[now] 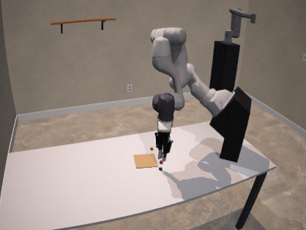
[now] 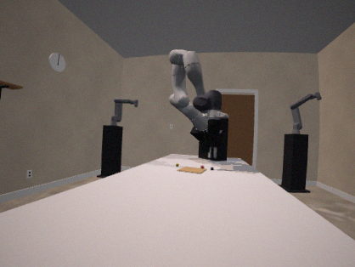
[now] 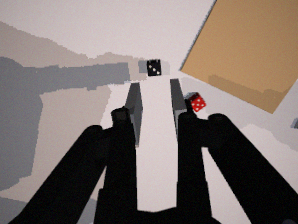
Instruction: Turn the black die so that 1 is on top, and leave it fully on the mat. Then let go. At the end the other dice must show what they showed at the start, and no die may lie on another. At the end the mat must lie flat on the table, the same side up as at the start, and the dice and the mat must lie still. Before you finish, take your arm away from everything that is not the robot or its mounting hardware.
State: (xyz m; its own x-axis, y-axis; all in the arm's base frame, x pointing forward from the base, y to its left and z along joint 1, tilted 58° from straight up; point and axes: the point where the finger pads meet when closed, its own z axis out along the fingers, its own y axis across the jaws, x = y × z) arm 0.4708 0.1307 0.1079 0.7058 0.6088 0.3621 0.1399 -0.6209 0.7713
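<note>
Now: hand 10 cm above the black die and 1 cm short of it. The rest, counted from my hand: yellow die (22 cm to the right, 10 cm below, 5 cm behind); tan mat (12 cm to the right, 11 cm below, 5 cm ahead); red die (10 cm below, 6 cm to the right, 3 cm behind).
</note>
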